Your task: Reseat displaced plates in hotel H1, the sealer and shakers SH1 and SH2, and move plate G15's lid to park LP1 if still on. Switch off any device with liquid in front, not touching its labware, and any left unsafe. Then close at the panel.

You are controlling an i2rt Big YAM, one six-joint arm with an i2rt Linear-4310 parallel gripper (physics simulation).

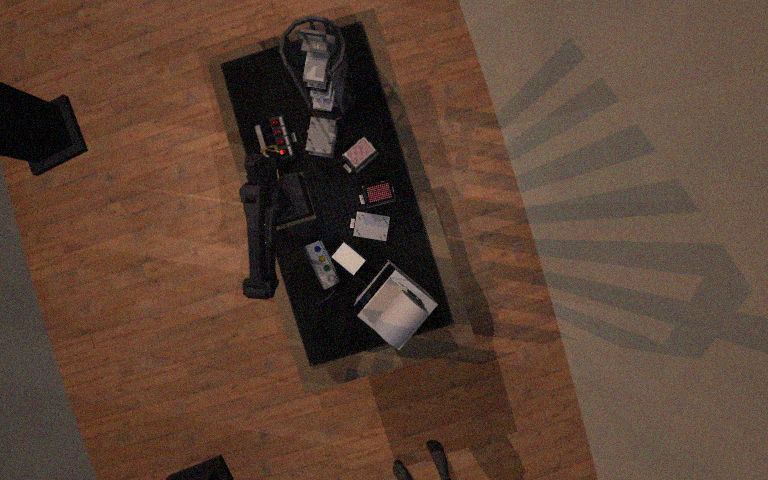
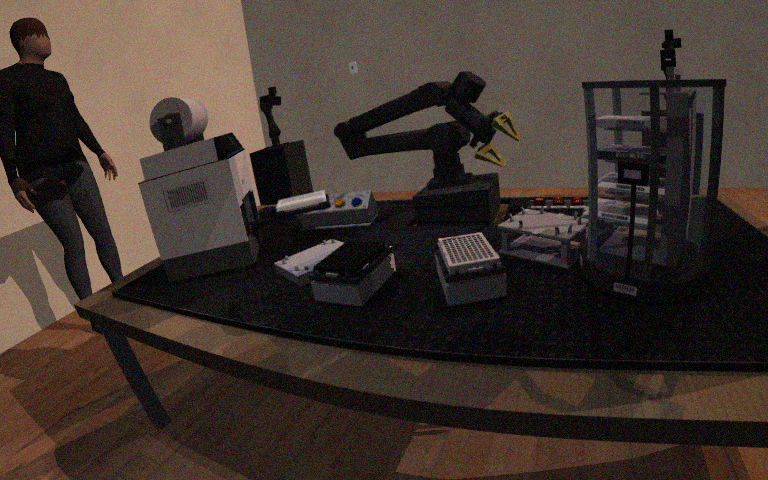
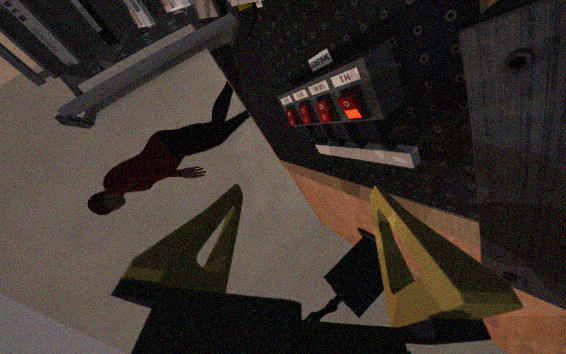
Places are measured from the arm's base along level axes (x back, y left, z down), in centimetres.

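Pixels of known places: gripper, fingertip midpoint: [image 1: 275, 155] [image 2: 512, 153] [image 3: 303, 190]; arm's base, link origin: [image 1: 281, 203] [image 2: 451, 183].
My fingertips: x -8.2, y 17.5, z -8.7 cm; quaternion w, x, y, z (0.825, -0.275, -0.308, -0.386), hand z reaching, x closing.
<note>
For each thing: its middle in the pictures, then the offset to it from my fingertips. "spot": a spot on its surface instead.
- switch box, body centre: [image 3: 333, 124] [image 2: 567, 204] [image 1: 274, 140] dx +1.2, dy +13.8, dz +14.0 cm
- H1 rocker, body centre: [image 3: 351, 106] dx -1.2, dy +6.0, dz +12.1 cm
- shaker, surface spot: [image 2: 475, 285] spot: dx -41.4, dy -7.8, dz +13.4 cm
- white gridded plate, body centre: [image 2: 467, 251] [image 1: 359, 152] dx -34.5, dy -9.6, dz +10.5 cm
- dark-topped plate, body centre: [image 2: 351, 256] [image 1: 379, 192] dx -35.2, dy -30.6, dz +10.5 cm
- sealer, body centre: [image 2: 198, 181] [image 1: 395, 302] dx -22.2, dy -76.6, dz -6.1 cm
- button panel, body centre: [image 2: 335, 209] [image 1: 321, 265] dx +3.8, dy -50.8, dz +12.5 cm
- white slab, body centre: [image 2: 301, 199] [image 1: 348, 258] dx -10.5, dy -53.2, dz +5.0 cm
My gripper [image 2: 511, 152] [image 3: 303, 190] is open and empty, raised in front of the switch box [image 1: 281, 135] [image 3: 330, 95]. The H1 rocker [image 3: 351, 107] glows orange; the other red rockers are unlit. The hotel [image 1: 283, 50] [image 2: 590, 198] holds several plates at different heights; their exact seating is unclear. One shaker [image 2: 475, 285] bears a white gridded plate [image 1: 360, 153] [image 2: 467, 251]. The other shaker [image 2: 353, 288] bears a dark-topped plate [image 1: 378, 193] [image 2: 351, 257]. The sealer [image 1: 396, 314] [image 2: 198, 209] stands at the opposite end; its inside is hidden. G15 cannot be identified.
A raised clipped stand [image 1: 321, 135] [image 2: 543, 220] adjoins the hotel. A low clipped stand [image 1: 371, 226] [image 2: 300, 263] lies beside the dark-plated shaker. The button panel [image 1: 321, 264] [image 2: 345, 215] stands near a white slab [image 1: 348, 258] [image 2: 303, 200]. People [image 2: 45, 124] [image 3: 145, 165] stand beyond the table.
</note>
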